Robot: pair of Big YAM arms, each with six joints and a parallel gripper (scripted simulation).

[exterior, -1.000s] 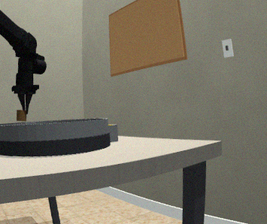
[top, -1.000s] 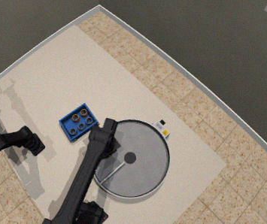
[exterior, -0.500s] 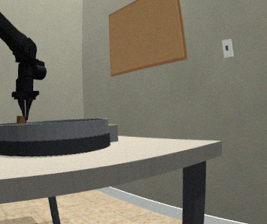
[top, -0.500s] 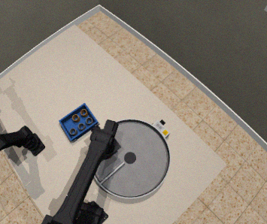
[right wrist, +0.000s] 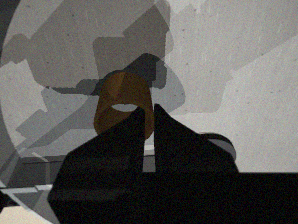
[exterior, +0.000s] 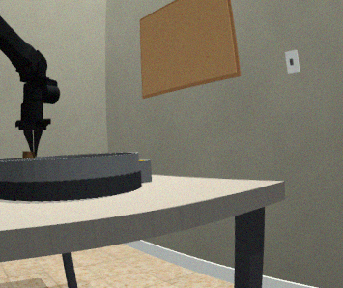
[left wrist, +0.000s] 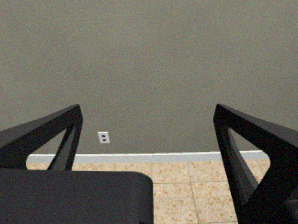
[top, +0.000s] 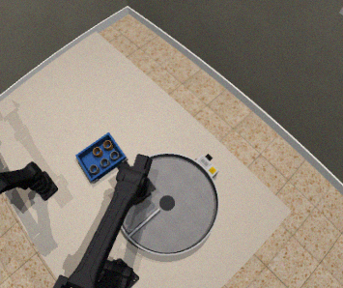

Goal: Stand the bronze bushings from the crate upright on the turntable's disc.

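Note:
My right hand is 270 mm to the right of the blue crate, 70 mm above it and 10 mm past it. Also, from my right hand: turntable disc: 90 mm to the right, 40 mm below, 40 mm ahead.

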